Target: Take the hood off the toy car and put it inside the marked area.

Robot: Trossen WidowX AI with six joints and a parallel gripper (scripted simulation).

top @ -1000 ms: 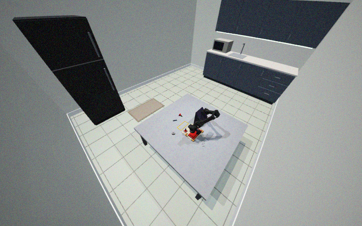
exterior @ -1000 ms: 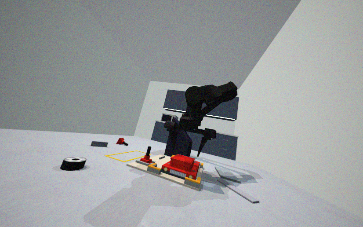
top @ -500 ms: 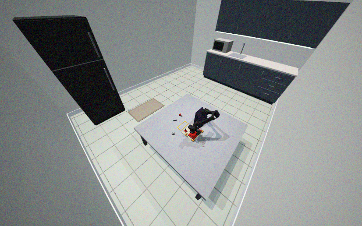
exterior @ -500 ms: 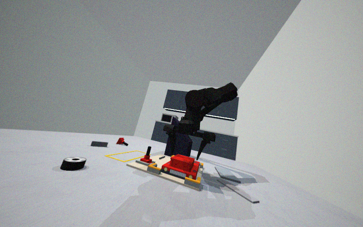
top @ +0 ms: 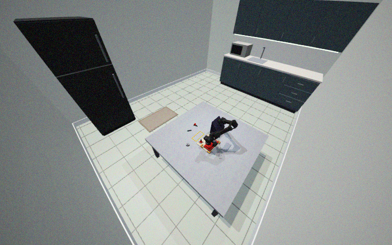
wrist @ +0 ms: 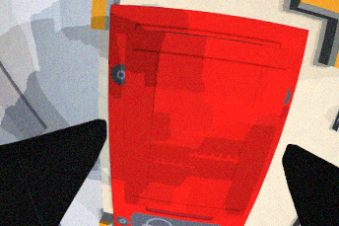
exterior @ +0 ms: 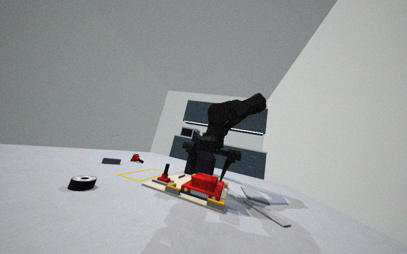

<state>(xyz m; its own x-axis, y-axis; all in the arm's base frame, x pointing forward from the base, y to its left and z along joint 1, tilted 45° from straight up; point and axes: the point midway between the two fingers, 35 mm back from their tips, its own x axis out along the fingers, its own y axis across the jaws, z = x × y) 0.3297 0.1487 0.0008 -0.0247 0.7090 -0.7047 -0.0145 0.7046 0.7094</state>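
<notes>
Now: the red hood 10 mm below my gripper tip. The rest, counted from my gripper tip: black wheel 230 mm to the right, 180 mm ahead, 40 mm below.
</notes>
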